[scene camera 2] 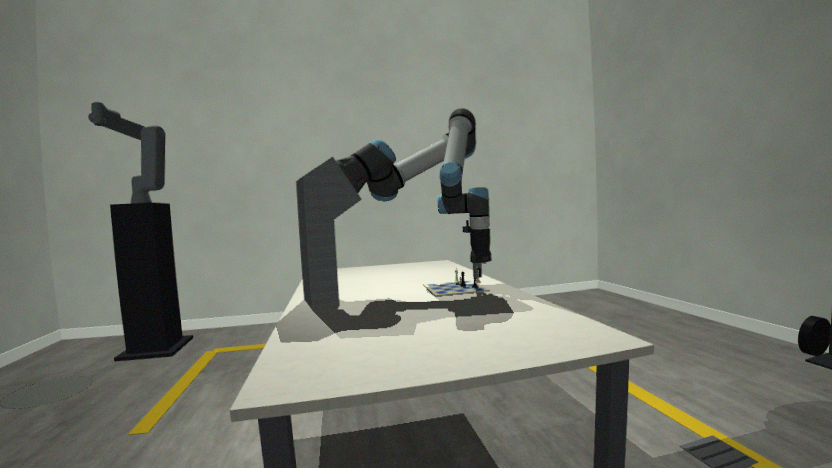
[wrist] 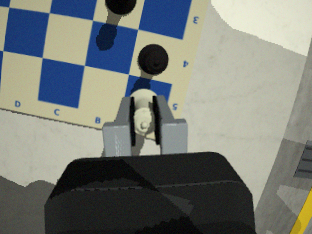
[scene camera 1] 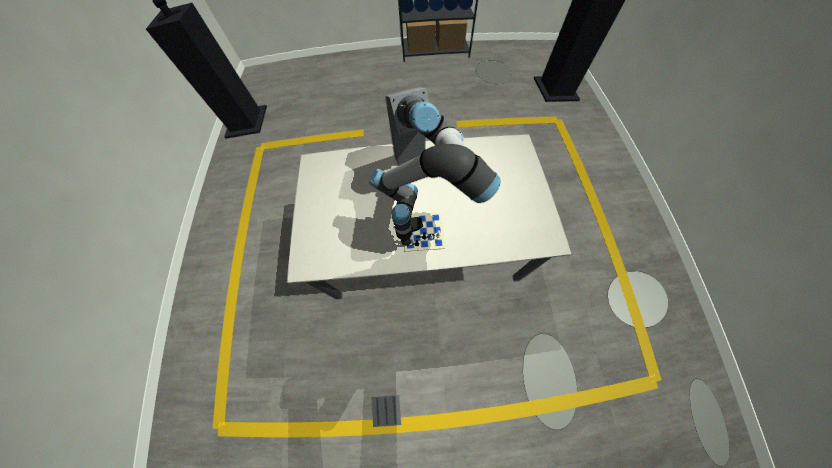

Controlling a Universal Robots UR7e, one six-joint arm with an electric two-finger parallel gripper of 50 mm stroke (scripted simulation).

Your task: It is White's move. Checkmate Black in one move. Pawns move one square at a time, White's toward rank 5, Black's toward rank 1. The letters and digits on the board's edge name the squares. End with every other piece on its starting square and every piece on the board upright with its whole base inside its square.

Note:
In view: the gripper (scene camera 2: 477, 277), a black piece (wrist: 153, 59), a chessboard (scene camera 1: 432, 222) and a white piece (wrist: 144, 119).
The chessboard also shows in the wrist view (wrist: 76, 68). The gripper is seen too in the wrist view (wrist: 143, 111).

